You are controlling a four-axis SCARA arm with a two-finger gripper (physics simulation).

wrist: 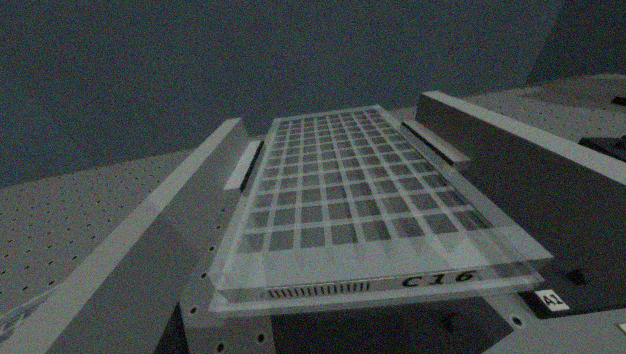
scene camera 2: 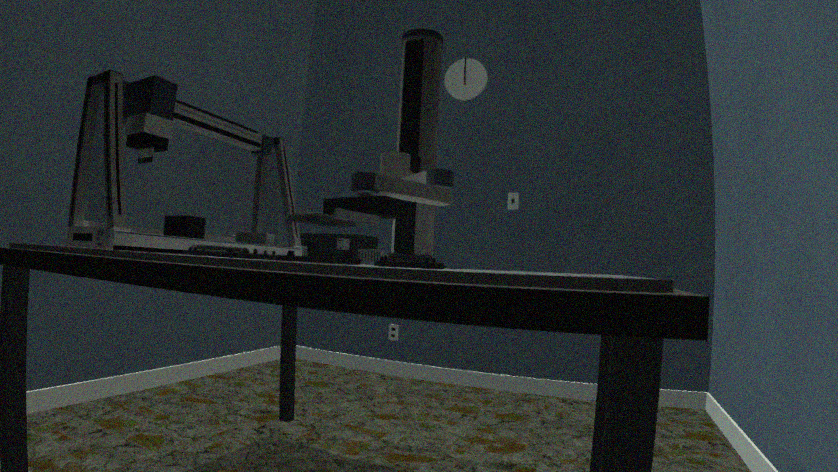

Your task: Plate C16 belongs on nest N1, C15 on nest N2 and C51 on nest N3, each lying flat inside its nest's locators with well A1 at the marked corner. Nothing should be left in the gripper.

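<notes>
Plate C16, a clear gridded well plate with its barcode and label facing the camera, is between the two fingers in the wrist view. My gripper is shut on it, with a pad against each long side. The plate looks level and is held above the table surface. A dark nest base with an A1 tag shows below its right corner; which nest it is I cannot tell. Labels C15 and C51 cannot be read in either view. The fingers are too dark to make out in scene camera 2.
In scene camera 2 the arm's column stands on the dark table. A gantry frame stands at the left, with a dark box by its base rail. A dark block is left of the column.
</notes>
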